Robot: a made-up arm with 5 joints.
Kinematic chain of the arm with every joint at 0, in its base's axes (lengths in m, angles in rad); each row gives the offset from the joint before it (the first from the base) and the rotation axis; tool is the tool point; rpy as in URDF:
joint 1: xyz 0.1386 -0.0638 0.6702 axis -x
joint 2: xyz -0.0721 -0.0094 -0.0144 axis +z
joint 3: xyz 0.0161 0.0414 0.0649 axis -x
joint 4: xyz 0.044 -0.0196 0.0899 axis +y
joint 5: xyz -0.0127 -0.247 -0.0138 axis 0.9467 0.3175 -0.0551
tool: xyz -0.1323 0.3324 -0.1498 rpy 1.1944 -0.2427 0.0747
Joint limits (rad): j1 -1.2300..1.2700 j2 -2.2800..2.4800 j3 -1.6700..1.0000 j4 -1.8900..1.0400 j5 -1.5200..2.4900
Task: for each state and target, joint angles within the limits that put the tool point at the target. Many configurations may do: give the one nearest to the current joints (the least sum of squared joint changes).
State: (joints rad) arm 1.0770 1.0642 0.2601 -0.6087 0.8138
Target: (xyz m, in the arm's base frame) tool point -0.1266 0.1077 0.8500
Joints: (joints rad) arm 1.0430 1.0701 0.3228 -0.5461 1.0109
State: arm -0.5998 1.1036 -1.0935 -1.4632 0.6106
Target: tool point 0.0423 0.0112 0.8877
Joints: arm -0.7365 1.0896 -1.1674 -1.6665 0.1673
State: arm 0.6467 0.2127 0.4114 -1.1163 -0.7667
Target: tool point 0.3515 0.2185 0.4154
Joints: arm 1.1867 1.0636 0.5803 -1.6280 -0.8591
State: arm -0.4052 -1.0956 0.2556 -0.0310 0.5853
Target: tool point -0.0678 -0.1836 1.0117
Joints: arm -0.3822 -1.0434 -0.3633 -0.2281 1.2566
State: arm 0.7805 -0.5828 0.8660 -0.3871 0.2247
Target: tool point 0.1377 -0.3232 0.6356
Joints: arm 0.3324 -0.5844 0.5468 -0.6657 -0.5917
